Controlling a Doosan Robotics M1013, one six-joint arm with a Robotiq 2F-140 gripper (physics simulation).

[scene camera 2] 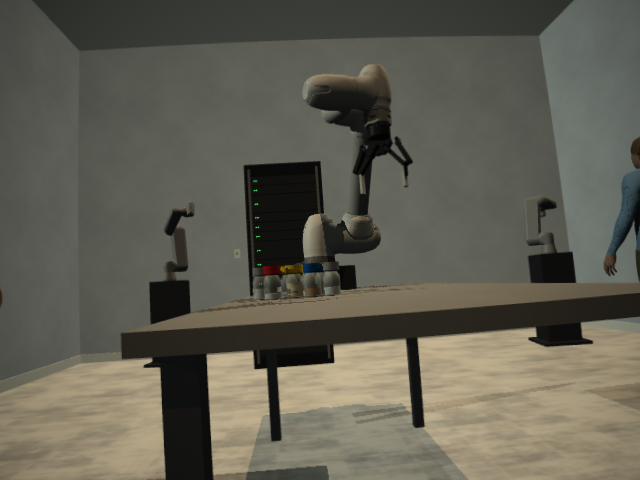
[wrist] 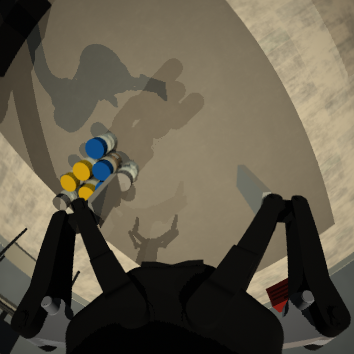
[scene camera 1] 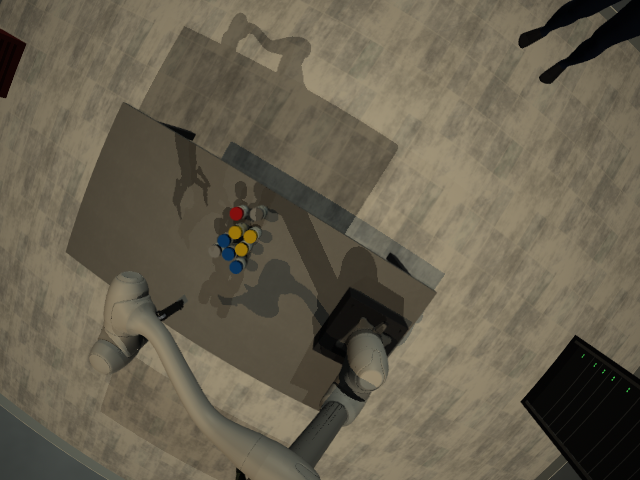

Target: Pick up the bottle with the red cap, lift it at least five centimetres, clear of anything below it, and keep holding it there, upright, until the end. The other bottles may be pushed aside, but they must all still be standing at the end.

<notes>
In view: my gripper (scene camera 2: 383, 190).
My gripper shows as well in the wrist view (wrist: 176, 179).
</notes>
